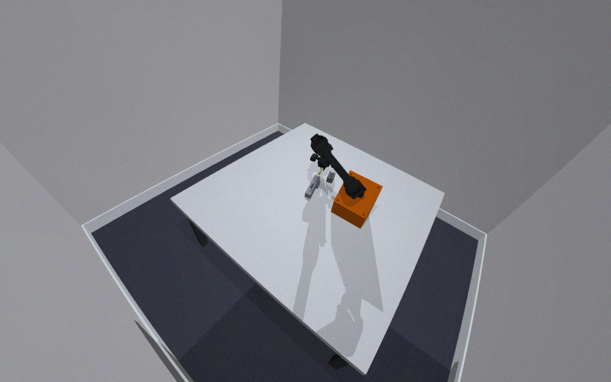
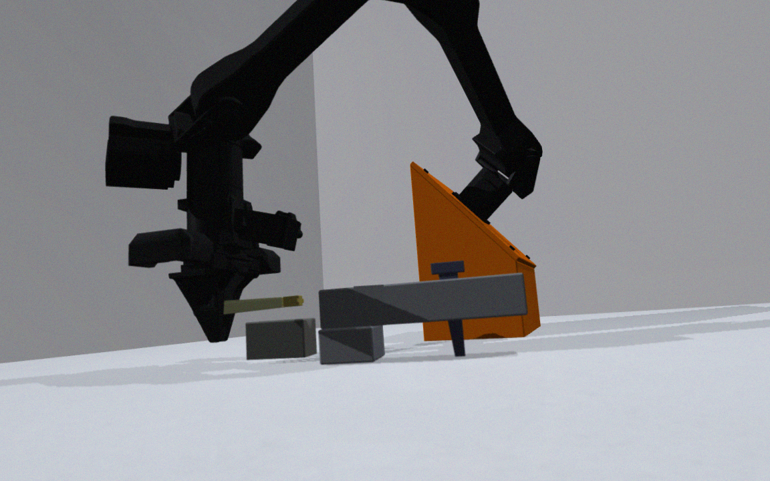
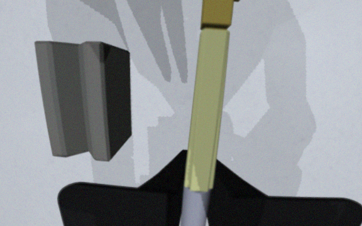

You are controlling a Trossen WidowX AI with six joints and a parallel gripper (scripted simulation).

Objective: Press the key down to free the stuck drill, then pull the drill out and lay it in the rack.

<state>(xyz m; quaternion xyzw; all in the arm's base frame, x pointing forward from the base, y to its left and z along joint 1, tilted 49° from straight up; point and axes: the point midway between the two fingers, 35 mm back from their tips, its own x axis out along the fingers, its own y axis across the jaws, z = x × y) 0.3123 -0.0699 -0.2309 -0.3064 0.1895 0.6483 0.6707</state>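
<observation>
Right now the drill is 40 mm to the left of my gripper tip, 30 mm above it and 10 mm behind it. Round my gripper tip: grey housing 200 mm to the left, 30 mm behind, 20 mm above; dark t-shaped key 230 mm to the left, 30 mm behind, 30 mm above; dark v-notched rack 80 mm behind, 20 mm to the left.
</observation>
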